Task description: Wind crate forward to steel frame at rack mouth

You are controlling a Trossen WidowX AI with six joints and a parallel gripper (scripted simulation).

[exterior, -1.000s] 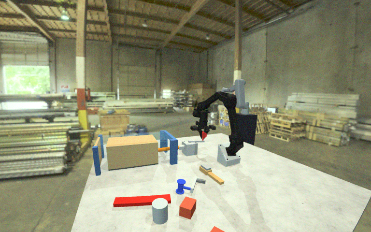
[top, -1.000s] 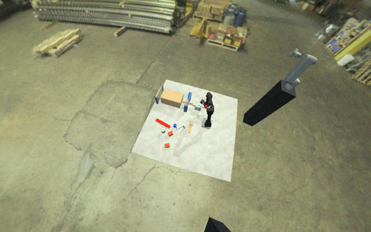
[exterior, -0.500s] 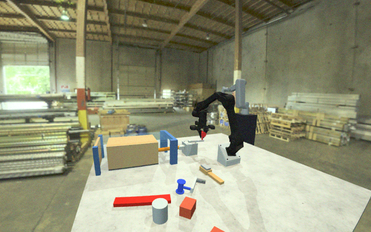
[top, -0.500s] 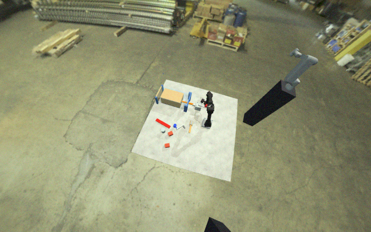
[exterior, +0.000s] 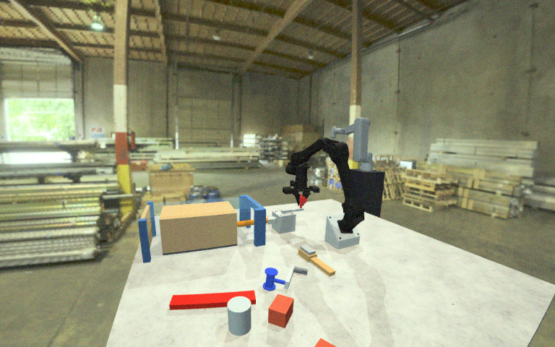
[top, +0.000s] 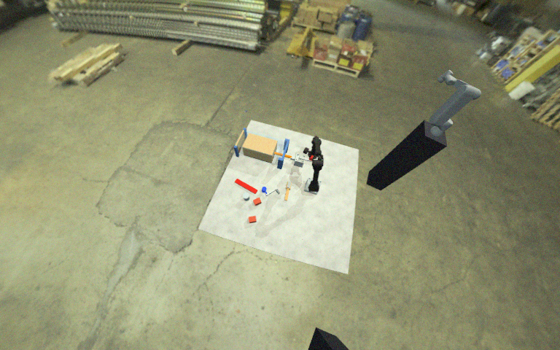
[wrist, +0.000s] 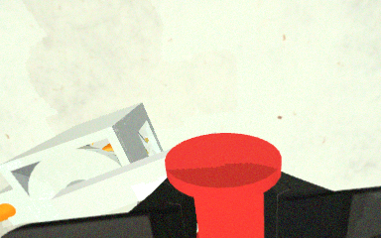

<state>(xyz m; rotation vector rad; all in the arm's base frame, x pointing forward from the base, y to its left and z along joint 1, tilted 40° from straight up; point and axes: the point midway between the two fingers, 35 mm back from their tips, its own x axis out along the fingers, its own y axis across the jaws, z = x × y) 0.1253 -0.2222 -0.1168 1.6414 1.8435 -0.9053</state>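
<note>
Right now my gripper tip is 4 cm short of the red-knobbed winch handle, 1 cm to the right of it and 1 cm above it. The rest, counted from my gripper tip: blue frame: 26 cm ahead, 5 cm to the left; then red knob: 2 cm above; then grey winch: 9 cm ahead, 2 cm to the left, 8 cm below.
</note>
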